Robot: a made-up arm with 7 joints.
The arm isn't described. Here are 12 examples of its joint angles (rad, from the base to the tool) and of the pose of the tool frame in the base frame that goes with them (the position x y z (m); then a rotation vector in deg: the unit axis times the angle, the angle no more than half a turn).
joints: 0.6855 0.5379 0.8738 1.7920 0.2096 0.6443 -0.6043
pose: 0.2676 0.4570 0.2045 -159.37 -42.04 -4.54
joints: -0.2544 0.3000 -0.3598 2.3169 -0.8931 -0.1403 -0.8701
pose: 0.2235 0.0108 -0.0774 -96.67 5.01 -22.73
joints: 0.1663 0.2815 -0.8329 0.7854 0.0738 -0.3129 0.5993
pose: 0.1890 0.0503 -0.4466 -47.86 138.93 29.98
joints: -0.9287 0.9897 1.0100 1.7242 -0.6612 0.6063 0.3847
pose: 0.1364 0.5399 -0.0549 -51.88 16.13 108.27
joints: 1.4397 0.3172 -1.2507 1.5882 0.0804 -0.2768 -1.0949
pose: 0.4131 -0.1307 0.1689 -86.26 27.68 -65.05
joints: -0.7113 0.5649 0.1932 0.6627 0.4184 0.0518 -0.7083
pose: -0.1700 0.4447 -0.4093 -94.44 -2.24 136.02
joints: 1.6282 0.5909 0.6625 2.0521 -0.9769 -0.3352 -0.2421
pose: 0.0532 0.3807 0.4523 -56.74 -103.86 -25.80
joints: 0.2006 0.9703 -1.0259 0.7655 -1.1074 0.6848 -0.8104
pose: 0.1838 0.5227 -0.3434 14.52 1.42 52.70
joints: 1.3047 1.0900 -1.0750 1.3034 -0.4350 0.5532 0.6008
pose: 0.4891 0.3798 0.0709 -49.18 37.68 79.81
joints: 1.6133 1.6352 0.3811 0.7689 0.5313 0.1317 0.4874
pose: -0.0581 0.6624 0.3866 -117.48 -21.85 -32.37
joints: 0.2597 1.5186 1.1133 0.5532 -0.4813 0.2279 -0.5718
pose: 0.0794 0.7742 0.2105 -95.52 -82.95 67.40
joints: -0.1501 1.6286 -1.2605 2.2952 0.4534 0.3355 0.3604
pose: -0.0412 0.2305 -0.1536 -11.97 150.62 72.07
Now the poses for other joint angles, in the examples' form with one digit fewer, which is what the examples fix.
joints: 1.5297 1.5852 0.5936 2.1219 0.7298 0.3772 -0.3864
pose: -0.104 0.251 0.411 -69.6 -47.8 -56.1
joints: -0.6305 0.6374 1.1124 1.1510 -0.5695 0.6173 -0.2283
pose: -0.038 0.614 -0.200 -76.7 -26.6 133.4
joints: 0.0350 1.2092 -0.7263 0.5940 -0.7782 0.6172 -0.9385
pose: 0.104 0.671 -0.219 15.7 -10.6 75.9
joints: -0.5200 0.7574 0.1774 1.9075 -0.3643 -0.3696 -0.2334
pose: 0.220 0.267 -0.205 -69.9 47.8 16.2
